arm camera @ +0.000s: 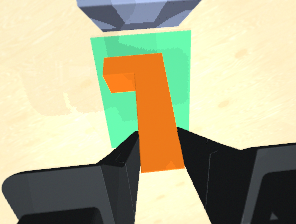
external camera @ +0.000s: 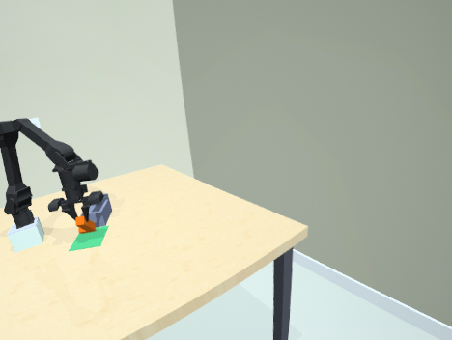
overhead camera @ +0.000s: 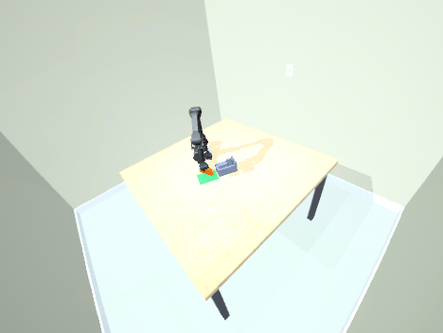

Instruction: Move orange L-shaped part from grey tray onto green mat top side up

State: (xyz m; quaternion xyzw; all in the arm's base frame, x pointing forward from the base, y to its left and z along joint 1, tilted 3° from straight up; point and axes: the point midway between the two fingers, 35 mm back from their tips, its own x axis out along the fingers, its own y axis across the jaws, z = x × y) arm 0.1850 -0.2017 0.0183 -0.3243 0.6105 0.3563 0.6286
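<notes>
Now: gripper tip 1 cm short of the green mat, 2 cm to the right of it and 9 cm above it. Also, from my gripper tip: orange L-shaped part: 3 cm to the left, 3 cm below.
</notes>
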